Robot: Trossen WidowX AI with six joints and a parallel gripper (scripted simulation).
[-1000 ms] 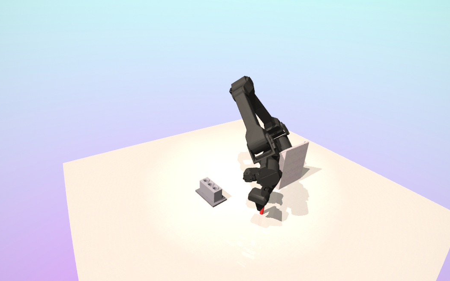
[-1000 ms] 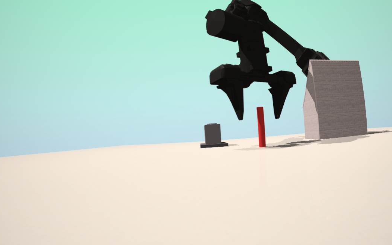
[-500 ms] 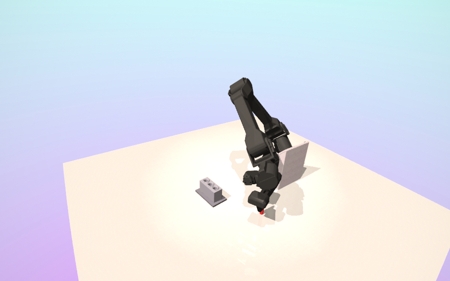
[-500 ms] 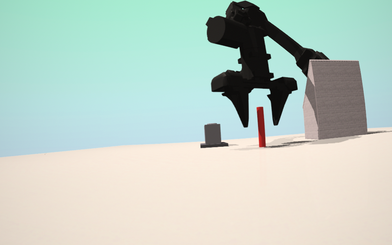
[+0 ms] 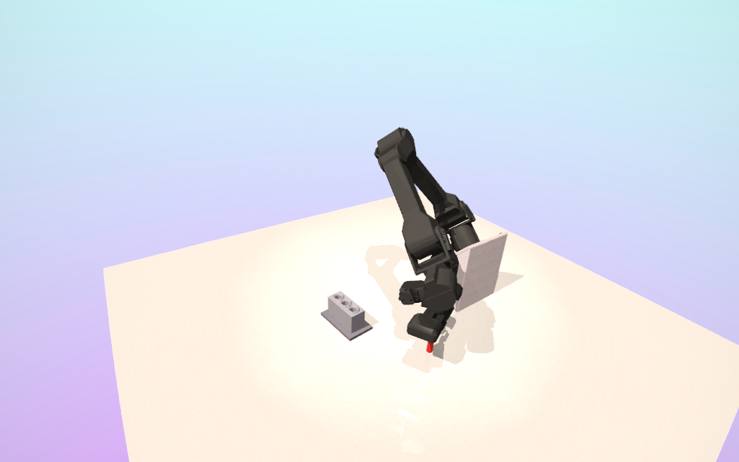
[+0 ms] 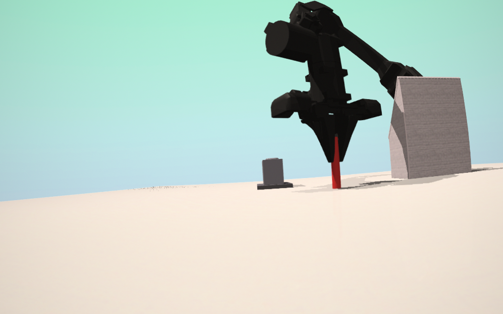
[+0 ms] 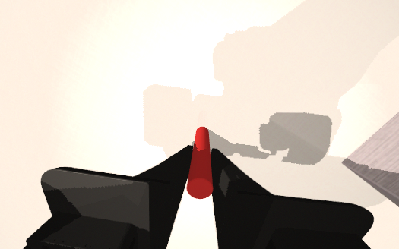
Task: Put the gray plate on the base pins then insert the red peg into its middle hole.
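Right now my gripper tip is 170 mm to the left of the gray plate and 130 mm short of it. Also, from my gripper tip: red peg: right at my gripper tip; then gray base: 170 mm to the right, 130 mm ahead, 30 mm below.
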